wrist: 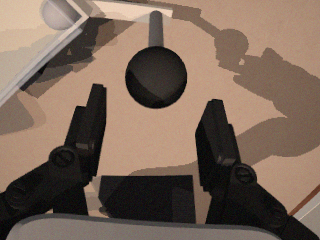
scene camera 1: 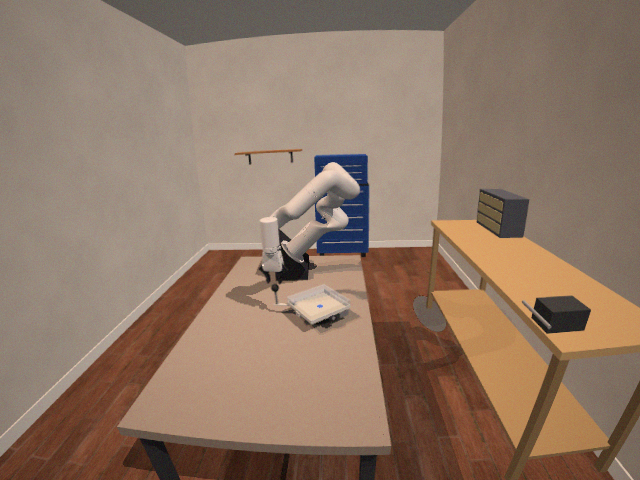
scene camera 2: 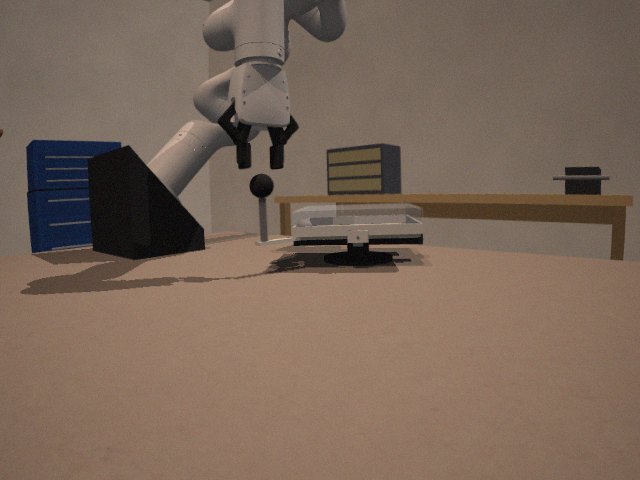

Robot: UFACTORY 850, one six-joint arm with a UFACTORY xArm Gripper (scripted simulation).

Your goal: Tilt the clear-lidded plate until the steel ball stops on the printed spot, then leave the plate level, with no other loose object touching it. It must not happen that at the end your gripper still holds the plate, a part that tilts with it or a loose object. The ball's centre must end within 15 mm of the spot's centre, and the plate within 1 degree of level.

Labels:
The same spot on a clear-lidded plate: (scene camera 2: pixel 326 222) is (scene camera 1: pixel 292 304).

